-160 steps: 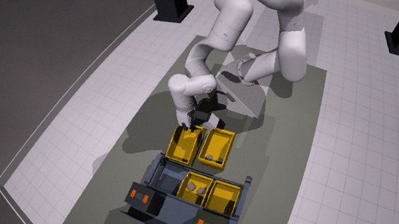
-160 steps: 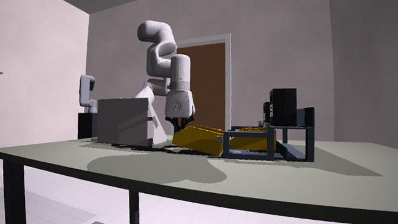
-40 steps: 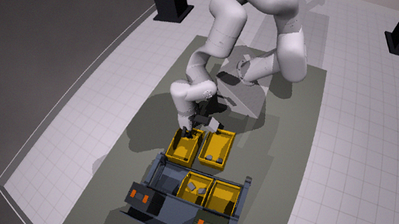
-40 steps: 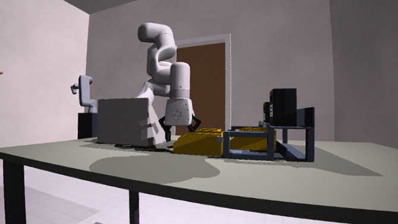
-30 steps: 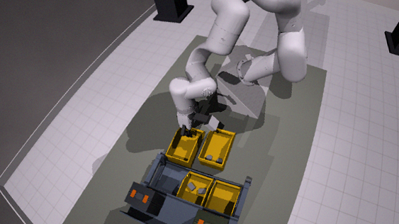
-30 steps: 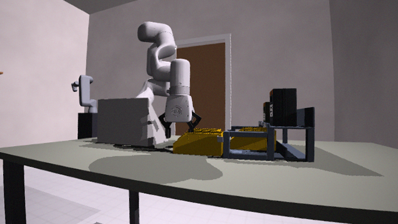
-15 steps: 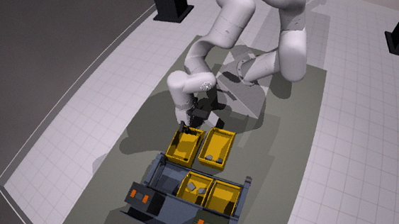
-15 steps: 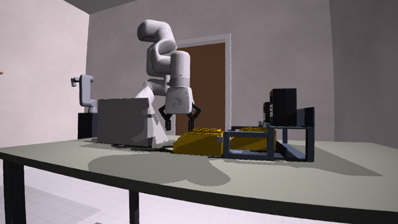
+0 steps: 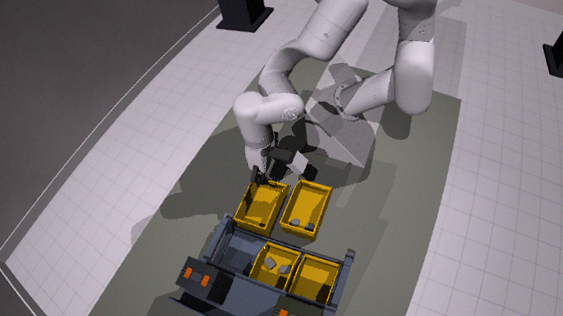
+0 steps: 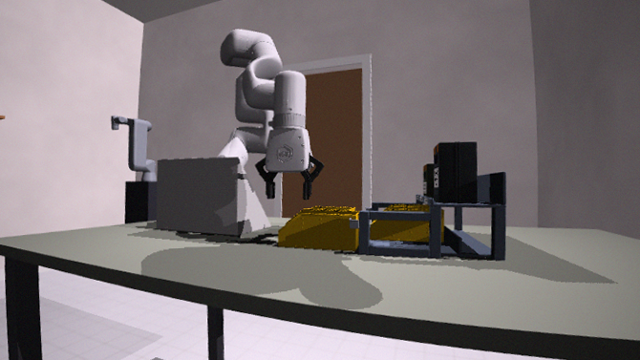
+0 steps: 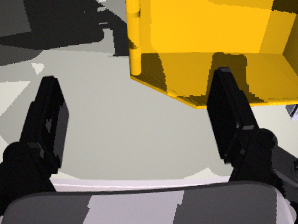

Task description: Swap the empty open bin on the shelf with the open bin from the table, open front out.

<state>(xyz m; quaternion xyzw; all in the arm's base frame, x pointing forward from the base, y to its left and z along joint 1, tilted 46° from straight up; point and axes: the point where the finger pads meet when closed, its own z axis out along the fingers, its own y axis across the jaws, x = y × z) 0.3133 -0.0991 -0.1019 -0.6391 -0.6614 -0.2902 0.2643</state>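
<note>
Now: hand 170 mm short of the shelf's front bar, 120 mm to the right of it and 100 mm above it. The rest, counted from my hand: black box: 360 mm ahead, 10 mm to the left, 50 mm above.
</note>
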